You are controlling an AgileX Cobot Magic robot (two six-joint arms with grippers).
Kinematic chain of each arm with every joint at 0, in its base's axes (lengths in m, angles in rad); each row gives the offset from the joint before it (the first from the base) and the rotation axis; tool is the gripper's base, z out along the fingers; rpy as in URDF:
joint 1: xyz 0 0 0.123 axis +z
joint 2: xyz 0 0 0 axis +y
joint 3: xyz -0.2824 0 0.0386 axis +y
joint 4: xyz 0.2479 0 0.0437 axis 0.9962 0 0.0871
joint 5: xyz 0 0 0 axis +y
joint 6: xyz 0.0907 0 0.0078 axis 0.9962 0 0.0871
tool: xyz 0 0 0 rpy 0 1.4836 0
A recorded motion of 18 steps. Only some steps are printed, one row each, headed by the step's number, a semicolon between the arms.
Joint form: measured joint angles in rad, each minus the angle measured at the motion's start. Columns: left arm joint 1, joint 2, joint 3, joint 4, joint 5, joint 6; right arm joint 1, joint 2, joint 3, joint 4, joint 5, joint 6.
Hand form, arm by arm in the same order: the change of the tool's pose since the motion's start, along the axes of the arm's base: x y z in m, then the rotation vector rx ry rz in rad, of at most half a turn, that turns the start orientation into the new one. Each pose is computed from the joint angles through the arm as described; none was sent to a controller.
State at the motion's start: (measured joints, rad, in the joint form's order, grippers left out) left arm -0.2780 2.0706 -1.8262 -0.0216 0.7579 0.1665; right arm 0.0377 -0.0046 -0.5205 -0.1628 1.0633 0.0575
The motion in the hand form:
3: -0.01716 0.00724 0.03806 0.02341 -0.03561 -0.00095; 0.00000 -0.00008 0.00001 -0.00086 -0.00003 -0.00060
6: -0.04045 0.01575 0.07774 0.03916 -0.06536 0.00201; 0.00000 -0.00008 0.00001 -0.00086 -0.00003 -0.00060
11: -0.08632 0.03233 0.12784 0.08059 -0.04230 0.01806; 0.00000 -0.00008 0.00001 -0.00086 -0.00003 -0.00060
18: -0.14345 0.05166 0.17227 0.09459 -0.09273 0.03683; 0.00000 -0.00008 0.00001 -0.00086 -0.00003 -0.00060
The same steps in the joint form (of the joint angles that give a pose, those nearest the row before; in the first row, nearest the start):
3: 0.0000 -0.0890 0.0000 0.0351 0.0611 -0.0041; 0.0000 0.0000 0.0000 -0.0010 0.0000 0.0000
6: 0.0000 -0.1877 0.0000 0.0596 0.1356 -0.0060; 0.0000 0.0000 0.0000 -0.0010 0.0000 0.0000
11: 0.0000 -0.3355 0.0000 0.0971 0.3170 -0.0108; 0.0000 0.0000 0.0000 -0.0010 0.0000 0.0000
18: 0.0000 -0.5250 0.0609 0.1291 0.4009 -0.0133; 0.0000 0.0000 0.0000 -0.0010 0.0000 0.0000

